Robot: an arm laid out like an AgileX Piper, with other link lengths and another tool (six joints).
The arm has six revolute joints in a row. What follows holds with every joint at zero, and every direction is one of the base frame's.
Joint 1 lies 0.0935 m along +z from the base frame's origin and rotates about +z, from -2.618 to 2.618 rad.
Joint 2 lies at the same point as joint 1 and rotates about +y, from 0 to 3.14 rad.
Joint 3 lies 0.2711 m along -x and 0.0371 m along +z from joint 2 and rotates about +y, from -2.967 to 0 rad.
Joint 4 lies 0.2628 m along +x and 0.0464 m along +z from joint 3 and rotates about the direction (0.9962, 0, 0.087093), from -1.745 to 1.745 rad.
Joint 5 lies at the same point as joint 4 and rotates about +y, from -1.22 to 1.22 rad.
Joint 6 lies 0.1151 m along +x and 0.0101 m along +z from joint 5 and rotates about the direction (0.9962, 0, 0.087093), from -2.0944 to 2.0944 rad.
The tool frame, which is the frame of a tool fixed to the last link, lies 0.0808 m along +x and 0.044 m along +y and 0.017 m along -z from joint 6; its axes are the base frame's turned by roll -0.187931, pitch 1.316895 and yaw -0.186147 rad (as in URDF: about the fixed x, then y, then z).
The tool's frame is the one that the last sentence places.
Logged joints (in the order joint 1, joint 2, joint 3, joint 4, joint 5, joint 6), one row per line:
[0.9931, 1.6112, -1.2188, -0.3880, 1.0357, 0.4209]
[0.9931, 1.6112, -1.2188, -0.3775, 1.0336, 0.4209]
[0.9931, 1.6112, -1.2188, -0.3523, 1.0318, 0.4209]
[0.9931, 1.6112, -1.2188, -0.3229, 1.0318, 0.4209]
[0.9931, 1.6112, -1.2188, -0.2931, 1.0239, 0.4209]
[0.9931, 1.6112, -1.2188, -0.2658, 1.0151, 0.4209]
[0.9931, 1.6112, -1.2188, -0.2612, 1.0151, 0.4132]
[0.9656, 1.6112, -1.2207, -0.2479, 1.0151, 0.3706]
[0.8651, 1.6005, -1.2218, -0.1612, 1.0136, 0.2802]
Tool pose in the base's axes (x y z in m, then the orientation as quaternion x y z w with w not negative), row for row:
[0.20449, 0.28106, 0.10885, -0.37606, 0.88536, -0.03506, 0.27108]
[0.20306, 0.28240, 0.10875, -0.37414, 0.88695, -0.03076, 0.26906]
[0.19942, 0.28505, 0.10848, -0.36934, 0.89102, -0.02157, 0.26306]
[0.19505, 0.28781, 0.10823, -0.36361, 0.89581, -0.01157, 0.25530]
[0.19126, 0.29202, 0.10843, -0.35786, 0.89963, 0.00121, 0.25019]
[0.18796, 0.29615, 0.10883, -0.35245, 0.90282, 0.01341, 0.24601]
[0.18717, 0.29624, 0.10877, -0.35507, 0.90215, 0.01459, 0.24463]
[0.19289, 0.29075, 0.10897, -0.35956, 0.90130, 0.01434, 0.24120]
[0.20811, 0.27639, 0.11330, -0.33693, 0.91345, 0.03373, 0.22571]
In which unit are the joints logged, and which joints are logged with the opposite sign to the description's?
The joints are logged in radians. Opposite sign: none.
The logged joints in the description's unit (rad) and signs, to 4 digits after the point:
[0.9931, 1.6112, -1.2188, -0.3880, 1.0357, 0.4209]
[0.9931, 1.6112, -1.2188, -0.3775, 1.0336, 0.4209]
[0.9931, 1.6112, -1.2188, -0.3523, 1.0318, 0.4209]
[0.9931, 1.6112, -1.2188, -0.3229, 1.0318, 0.4209]
[0.9931, 1.6112, -1.2188, -0.2931, 1.0239, 0.4209]
[0.9931, 1.6112, -1.2188, -0.2658, 1.0151, 0.4209]
[0.9931, 1.6112, -1.2188, -0.2612, 1.0151, 0.4132]
[0.9656, 1.6112, -1.2207, -0.2479, 1.0151, 0.3706]
[0.8651, 1.6005, -1.2218, -0.1612, 1.0136, 0.2802]

